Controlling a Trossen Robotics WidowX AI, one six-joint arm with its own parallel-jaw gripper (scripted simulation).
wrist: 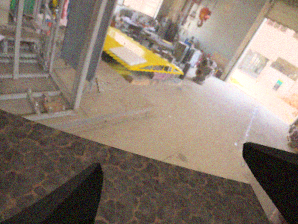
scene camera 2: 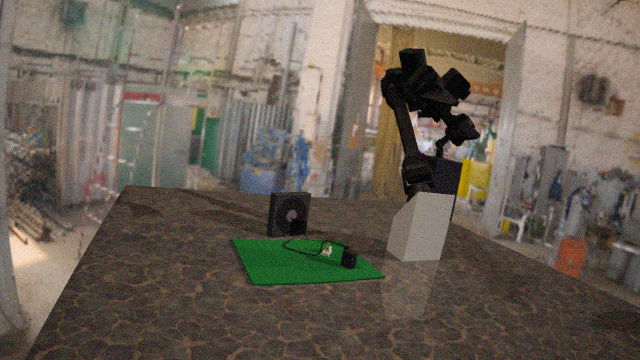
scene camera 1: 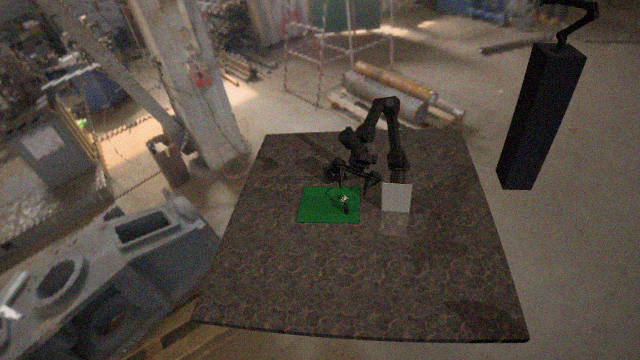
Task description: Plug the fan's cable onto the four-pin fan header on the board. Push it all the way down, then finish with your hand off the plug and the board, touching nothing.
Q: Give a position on a black fan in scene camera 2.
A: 288, 211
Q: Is my gripper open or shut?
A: Open.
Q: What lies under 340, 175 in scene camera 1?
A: My gripper.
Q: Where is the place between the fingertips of my gripper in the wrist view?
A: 173, 160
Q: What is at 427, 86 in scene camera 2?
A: My gripper.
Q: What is my gripper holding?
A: Nothing.
